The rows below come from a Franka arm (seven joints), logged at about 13 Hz.
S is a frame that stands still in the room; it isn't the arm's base.
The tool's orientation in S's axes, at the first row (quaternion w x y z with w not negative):
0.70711, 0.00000, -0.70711, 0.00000
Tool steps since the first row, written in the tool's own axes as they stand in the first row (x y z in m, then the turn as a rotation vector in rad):
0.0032, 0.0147, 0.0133, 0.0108, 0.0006, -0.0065
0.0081, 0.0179, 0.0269, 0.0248, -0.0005, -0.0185
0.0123, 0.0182, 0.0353, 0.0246, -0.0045, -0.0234
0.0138, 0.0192, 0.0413, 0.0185, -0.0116, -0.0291
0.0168, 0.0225, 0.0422, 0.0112, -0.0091, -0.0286
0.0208, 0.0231, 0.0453, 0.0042, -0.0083, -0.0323
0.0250, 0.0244, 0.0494, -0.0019, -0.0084, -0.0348
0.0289, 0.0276, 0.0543, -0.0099, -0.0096, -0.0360
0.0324, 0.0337, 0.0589, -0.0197, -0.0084, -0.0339
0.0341, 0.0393, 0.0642, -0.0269, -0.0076, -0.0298
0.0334, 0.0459, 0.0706, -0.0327, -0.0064, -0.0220
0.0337, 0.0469, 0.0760, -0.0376, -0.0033, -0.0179
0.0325, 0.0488, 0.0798, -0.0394, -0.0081, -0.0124
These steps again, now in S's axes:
-0.0133, 0.0147, 0.0032, 0.0065, 0.0006, 0.0108
-0.0269, 0.0179, 0.0081, 0.0185, -0.0005, 0.0248
-0.0353, 0.0182, 0.0123, 0.0234, -0.0045, 0.0246
-0.0413, 0.0192, 0.0138, 0.0291, -0.0116, 0.0185
-0.0422, 0.0225, 0.0168, 0.0286, -0.0091, 0.0112
-0.0453, 0.0231, 0.0208, 0.0323, -0.0083, 0.0042
-0.0494, 0.0244, 0.0250, 0.0348, -0.0084, -0.0019
-0.0543, 0.0276, 0.0289, 0.0360, -0.0096, -0.0099
-0.0589, 0.0337, 0.0324, 0.0339, -0.0084, -0.0197
-0.0642, 0.0393, 0.0341, 0.0298, -0.0076, -0.0269
-0.0706, 0.0459, 0.0334, 0.0220, -0.0064, -0.0327
-0.0760, 0.0469, 0.0337, 0.0179, -0.0033, -0.0376
-0.0798, 0.0488, 0.0325, 0.0124, -0.0081, -0.0394

